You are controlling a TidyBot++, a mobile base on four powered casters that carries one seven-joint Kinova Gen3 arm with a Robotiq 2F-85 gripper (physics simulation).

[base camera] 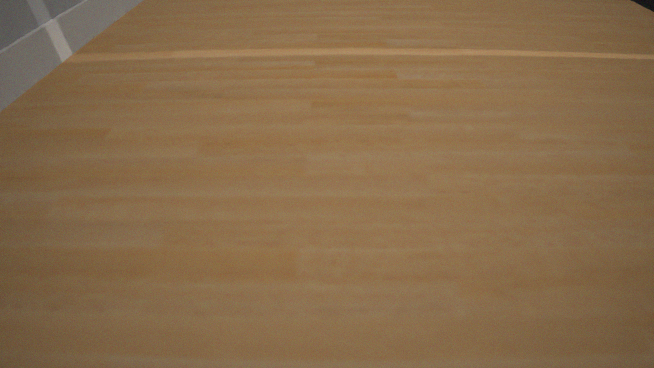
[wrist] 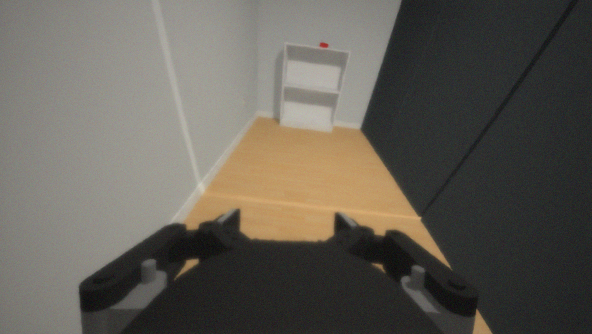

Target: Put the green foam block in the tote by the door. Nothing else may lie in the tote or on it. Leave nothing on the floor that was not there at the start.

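Frame: origin at the arm's base, x back, y right, z up, level; metres.
Where they show: gripper, fingertip midpoint: (wrist: 287,221).
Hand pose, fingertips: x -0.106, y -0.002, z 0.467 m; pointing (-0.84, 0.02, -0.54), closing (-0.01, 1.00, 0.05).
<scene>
After its pixels a point has its place.
My gripper (wrist: 287,221) @[x -0.106, y -0.002, z 0.467 m] is open, with no object between its fingers, and hangs above the wooden floor in the wrist view. The green foam block, the tote and the door do not show in either view. A small red object (wrist: 324,45) @[x -2.598, y 0.335, z 0.686 m] sits on top of a white shelf unit at the far end; it is too small to tell what it is.
The white shelf unit (wrist: 312,90) @[x -2.765, y 0.290, z 0.115 m] stands against the far wall (wrist: 330,20) @[x -2.812, y 0.387, z 0.968 m]. A grey wall (wrist: 100,125) @[x -0.551, y -0.656, z 0.321 m] runs along the left, a dark panelled surface (wrist: 525,150) @[x -0.665, y 1.088, z 0.357 m] along the right. A bright strip of light crosses the wooden floor (base camera: 325,210) @[x -0.436, y 0.005, z -0.397 m] (wrist: 300,165) @[x -1.496, y 0.148, z -0.397 m] between them.
</scene>
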